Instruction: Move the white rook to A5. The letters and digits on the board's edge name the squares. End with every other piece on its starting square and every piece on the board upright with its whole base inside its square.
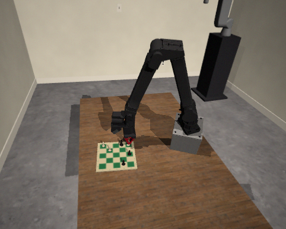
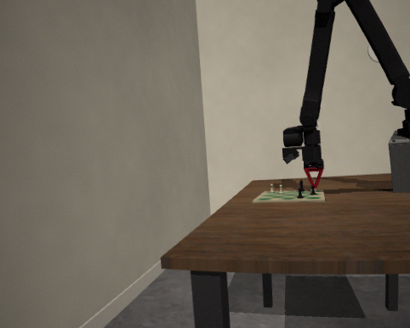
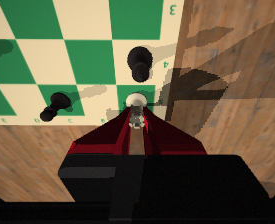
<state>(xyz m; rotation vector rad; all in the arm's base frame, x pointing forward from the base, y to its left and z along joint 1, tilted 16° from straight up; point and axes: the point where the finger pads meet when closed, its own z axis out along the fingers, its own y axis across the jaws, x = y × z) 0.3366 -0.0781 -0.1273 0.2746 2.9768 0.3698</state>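
The white rook lies right at my hand. Round my hand: chessboard 90 mm ahead, 60 mm to the left, 20 mm below.
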